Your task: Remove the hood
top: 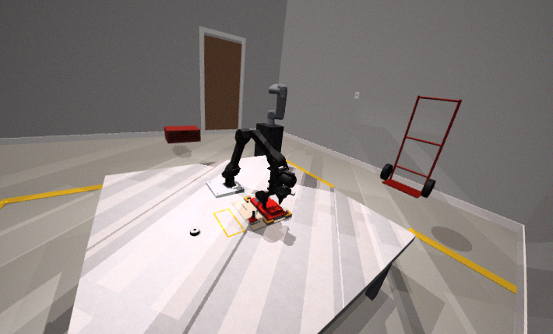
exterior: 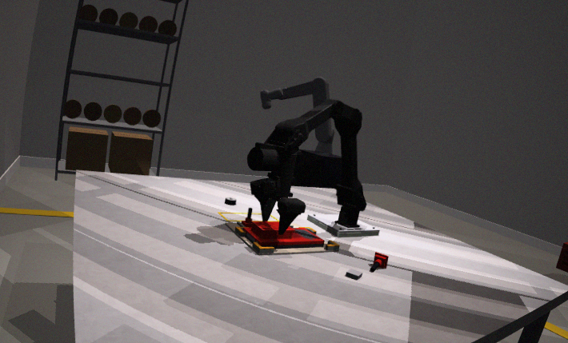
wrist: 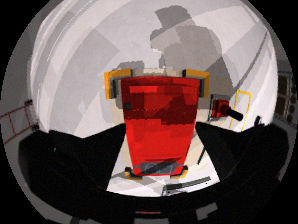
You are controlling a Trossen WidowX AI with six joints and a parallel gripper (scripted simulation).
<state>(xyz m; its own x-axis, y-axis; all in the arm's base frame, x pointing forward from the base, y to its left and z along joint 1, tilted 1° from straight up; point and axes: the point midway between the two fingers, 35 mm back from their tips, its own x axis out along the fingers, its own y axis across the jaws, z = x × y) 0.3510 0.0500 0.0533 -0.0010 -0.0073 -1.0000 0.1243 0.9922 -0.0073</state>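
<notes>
Now: the black upright part 12 cm to the right of my gripper tip and 1 cm below it. The rest, counted from my gripper tip: toy wheel: 37 cm to the right, 8 cm behind, 3 cm below.
</notes>
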